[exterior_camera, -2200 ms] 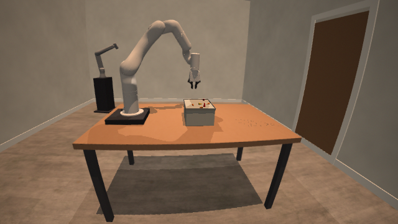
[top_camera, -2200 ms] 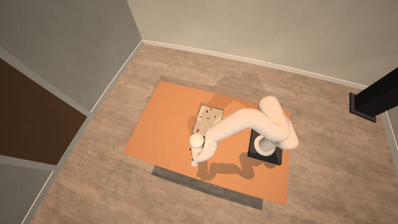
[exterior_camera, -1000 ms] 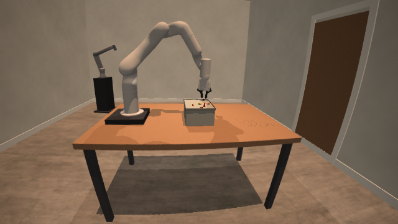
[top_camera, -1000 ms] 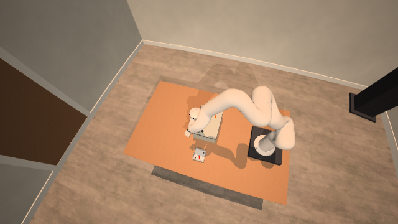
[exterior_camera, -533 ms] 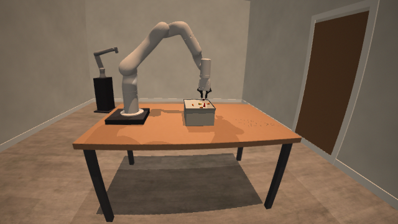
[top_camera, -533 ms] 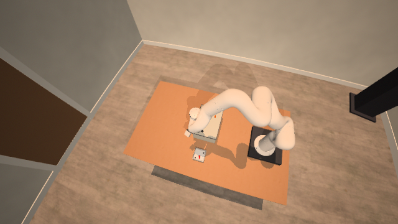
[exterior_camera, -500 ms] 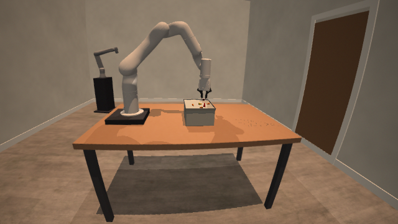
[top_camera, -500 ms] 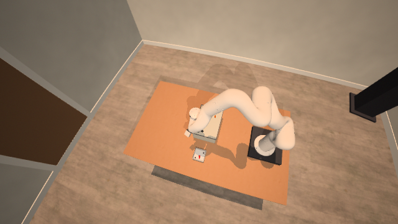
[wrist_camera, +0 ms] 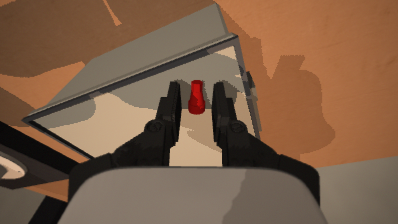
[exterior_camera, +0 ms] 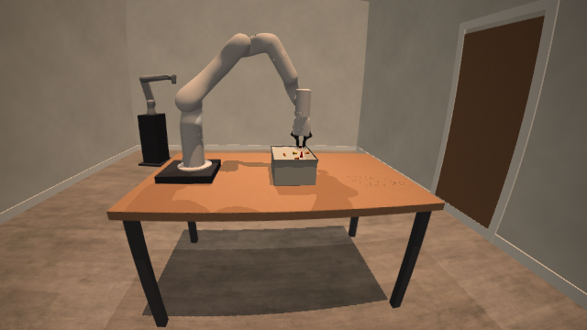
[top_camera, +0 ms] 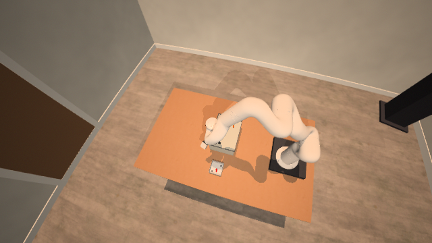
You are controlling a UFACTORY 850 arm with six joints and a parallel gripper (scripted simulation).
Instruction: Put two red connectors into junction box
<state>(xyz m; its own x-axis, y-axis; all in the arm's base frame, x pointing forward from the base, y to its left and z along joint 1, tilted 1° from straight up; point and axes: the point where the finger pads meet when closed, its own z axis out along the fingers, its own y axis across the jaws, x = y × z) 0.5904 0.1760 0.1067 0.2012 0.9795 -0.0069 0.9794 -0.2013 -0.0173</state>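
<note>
The steel junction box is 16 cm to the left of my hand, 16 cm below it and 10 cm behind it. The rest, counted from my hand: tool case 13 cm to the right, 6 cm below, 4 cm behind; then yellow connector 15 cm to the right, 3 cm behind, 2 cm below.
</note>
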